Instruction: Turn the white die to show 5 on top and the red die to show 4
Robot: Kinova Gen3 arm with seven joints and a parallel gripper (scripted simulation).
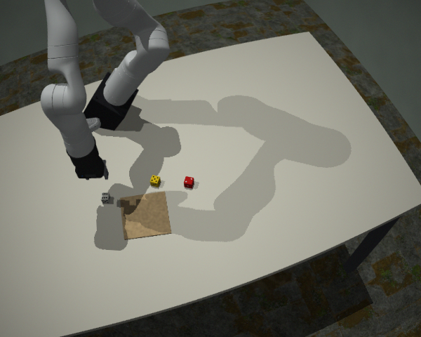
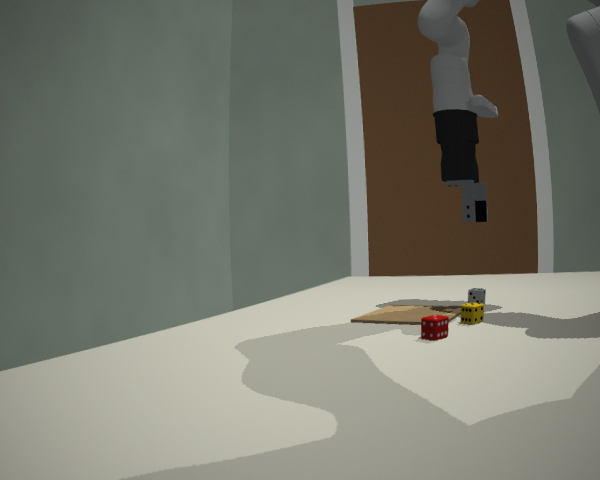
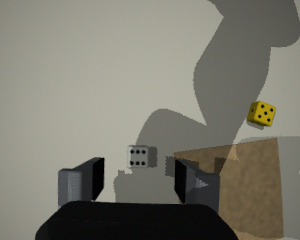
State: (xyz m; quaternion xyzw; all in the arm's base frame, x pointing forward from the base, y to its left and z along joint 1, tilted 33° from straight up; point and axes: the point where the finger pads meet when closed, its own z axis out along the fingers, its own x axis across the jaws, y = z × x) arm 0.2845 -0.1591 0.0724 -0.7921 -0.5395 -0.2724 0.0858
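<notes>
Now: hand 140 mm above the white die. Also, from my hand: red die 30 mm ahead, 260 mm to the left, 140 mm below; then brown mat 90 mm ahead, 100 mm to the left, 150 mm below; then yellow die 10 mm behind, 160 mm to the left, 140 mm below.
</notes>
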